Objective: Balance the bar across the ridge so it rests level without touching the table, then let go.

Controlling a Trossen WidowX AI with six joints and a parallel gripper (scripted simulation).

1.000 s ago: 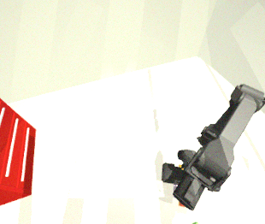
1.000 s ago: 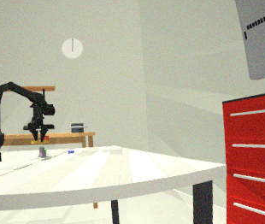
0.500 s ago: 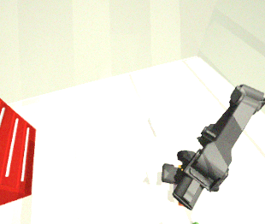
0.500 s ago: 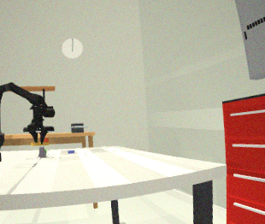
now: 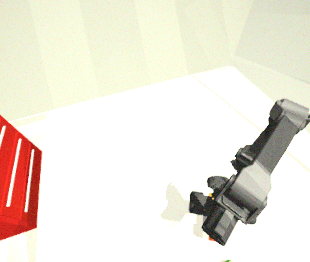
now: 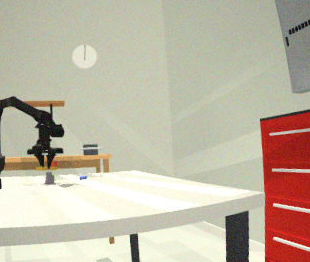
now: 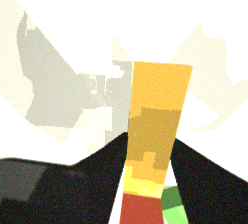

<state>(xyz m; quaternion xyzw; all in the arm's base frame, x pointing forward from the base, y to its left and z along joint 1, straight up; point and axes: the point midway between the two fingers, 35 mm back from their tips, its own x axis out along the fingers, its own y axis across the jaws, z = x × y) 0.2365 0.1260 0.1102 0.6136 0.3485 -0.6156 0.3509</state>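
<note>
My gripper tip is 2 cm short of the yellow bar, 4 cm to the right of it and 1 cm below it. The rest, counted from my gripper tip: green-edged piece: 2 cm ahead, 17 cm to the left, 6 cm below; blue block: 20 cm ahead, 16 cm to the left, 7 cm below.
</note>
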